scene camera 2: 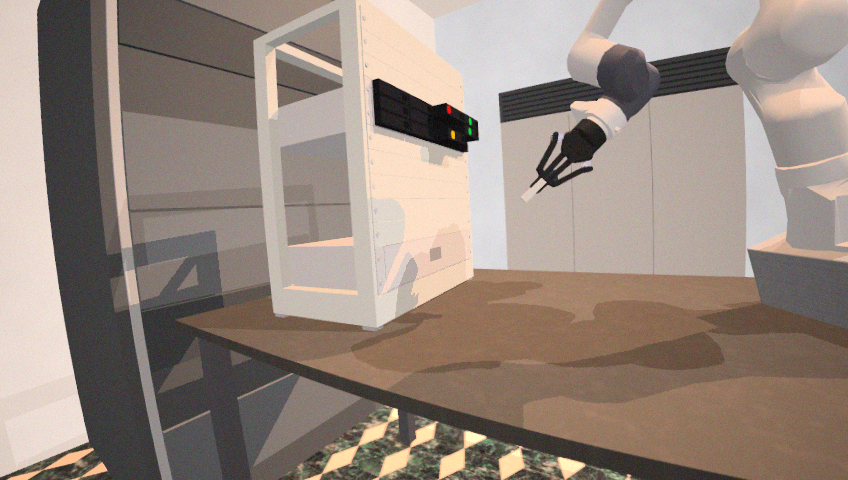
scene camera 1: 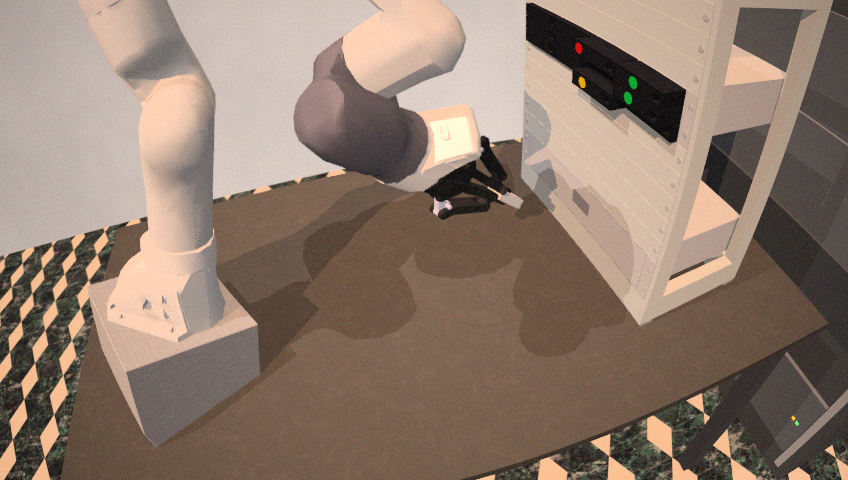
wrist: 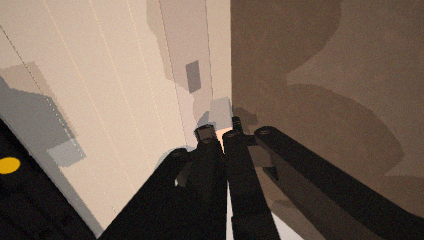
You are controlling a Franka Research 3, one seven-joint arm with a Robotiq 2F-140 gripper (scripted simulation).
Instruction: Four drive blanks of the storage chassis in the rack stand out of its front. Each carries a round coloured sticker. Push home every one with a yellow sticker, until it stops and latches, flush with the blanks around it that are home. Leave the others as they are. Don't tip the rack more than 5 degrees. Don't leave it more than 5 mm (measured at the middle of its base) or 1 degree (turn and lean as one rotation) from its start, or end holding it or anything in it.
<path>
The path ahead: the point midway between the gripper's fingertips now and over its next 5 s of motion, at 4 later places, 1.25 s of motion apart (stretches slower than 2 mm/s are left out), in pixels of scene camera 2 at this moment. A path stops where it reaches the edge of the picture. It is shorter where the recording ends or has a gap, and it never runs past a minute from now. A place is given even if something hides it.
My gripper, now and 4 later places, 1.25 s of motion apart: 523, 200; 492, 185; 475, 136; 470, 133; 460, 136
</path>
